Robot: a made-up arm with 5 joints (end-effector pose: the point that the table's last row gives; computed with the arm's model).
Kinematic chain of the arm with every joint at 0, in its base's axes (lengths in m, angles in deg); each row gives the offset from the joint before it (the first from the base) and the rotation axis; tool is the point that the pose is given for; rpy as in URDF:
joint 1: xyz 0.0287 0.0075 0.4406 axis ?
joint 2: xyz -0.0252 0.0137 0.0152 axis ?
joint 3: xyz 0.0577 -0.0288 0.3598 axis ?
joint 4: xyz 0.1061 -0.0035 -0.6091 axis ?
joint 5: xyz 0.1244 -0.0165 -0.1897 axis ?
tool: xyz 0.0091 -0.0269 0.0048 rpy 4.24 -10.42 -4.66
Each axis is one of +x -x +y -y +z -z.
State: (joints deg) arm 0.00 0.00 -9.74 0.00 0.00
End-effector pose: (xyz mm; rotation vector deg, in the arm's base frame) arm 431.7 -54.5 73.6 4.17 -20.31 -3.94
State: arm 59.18 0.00 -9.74 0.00 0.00
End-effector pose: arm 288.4 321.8 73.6 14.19 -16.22 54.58
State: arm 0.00 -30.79 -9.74 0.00 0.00
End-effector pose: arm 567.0 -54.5 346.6 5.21 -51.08 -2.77
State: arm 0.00 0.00 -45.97 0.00 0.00
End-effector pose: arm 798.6 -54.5 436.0 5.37 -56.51 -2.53
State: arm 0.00 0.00 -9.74 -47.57 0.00
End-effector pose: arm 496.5 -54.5 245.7 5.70 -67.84 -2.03
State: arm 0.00 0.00 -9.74 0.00 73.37
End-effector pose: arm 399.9 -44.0 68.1 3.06 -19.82 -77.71
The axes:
joint 1: +z
joint 2: +y
joint 3: +y
joint 4: +y
joint 5: -z

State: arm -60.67 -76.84 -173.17 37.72 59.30
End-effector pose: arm -588.6 990.5 802.1 -6.63 148.33 -44.03
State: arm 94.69 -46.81 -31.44 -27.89 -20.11
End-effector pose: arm 44.2 518.5 912.0 87.04 -97.10 72.38
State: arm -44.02 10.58 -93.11 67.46 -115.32
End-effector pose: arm 667.5 -631.2 684.0 -5.78 -10.14 67.89
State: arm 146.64 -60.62 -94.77 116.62 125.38
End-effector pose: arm 11.5 51.1 1197.3 31.21 19.43 12.79
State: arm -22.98 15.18 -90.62 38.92 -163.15
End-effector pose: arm 900.9 -369.6 662.4 -32.21 0.71 133.13
